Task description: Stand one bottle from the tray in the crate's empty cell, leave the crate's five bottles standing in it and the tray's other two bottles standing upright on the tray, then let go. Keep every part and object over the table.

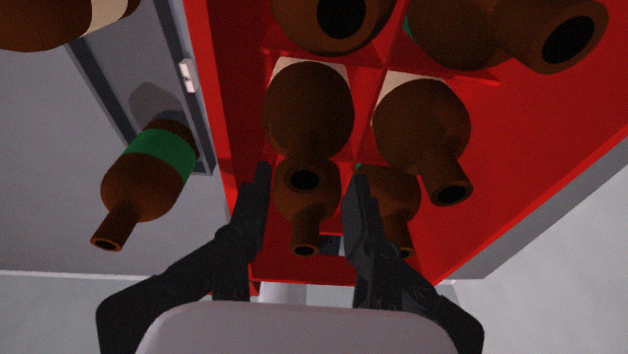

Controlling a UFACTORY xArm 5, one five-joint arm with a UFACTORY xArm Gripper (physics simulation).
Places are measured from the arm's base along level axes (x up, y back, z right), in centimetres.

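Pixels of known places: gripper, fingertip midpoint: (309, 184).
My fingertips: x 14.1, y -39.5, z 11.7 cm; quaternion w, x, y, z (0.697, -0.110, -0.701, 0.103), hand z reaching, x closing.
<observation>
Ahead of a thing's pixels: the offset from my fingertips to its top centre. "*": to the spot under its first point. Level surfaces: height alone.
The red crate @(* dx +0.9, dy -8.1, dz -2.5 cm) (200, 50) holds six brown bottles, which look upright: two at the far end @(* dx -4.5, dy -7.0, dz +0.2 cm) (295, 30) @(* dx -4.6, dy -5.4, dz +8.4 cm) (450, 40), two in the middle (308, 107) (422, 120), a front left bottle @(dx -0.3, dy +8.8, dz -1.8 cm) (306, 200) and a front right bottle @(dx -0.3, dy +10.5, dz +6.5 cm) (400, 192). My gripper (309, 184) is open. Its fingers stand left and right of the front left bottle and the middle left bottle's mouth, with gaps on both sides. The right finger partly hides the front right bottle. On the grey tray @(* dx -14.9, dy -1.9, dz -23.3 cm) (102, 90), a green-labelled bottle @(dx -0.6, dy +6.7, dz -20.1 cm) (150, 172) looks upright. Part of a cream-labelled bottle @(* dx -5.9, dy -9.4, dz -14.4 cm) (45, 22) shows at the top left.
The crate's left wall runs close beside the tray. A small white latch-like piece @(* dx -15.1, dy -2.0, dz -12.9 cm) (188, 75) sits at the tray's right rim. The grey table top @(dx -16.6 cm) (45, 175) ends in a front edge below the tray and a slanting edge right of the crate.
</observation>
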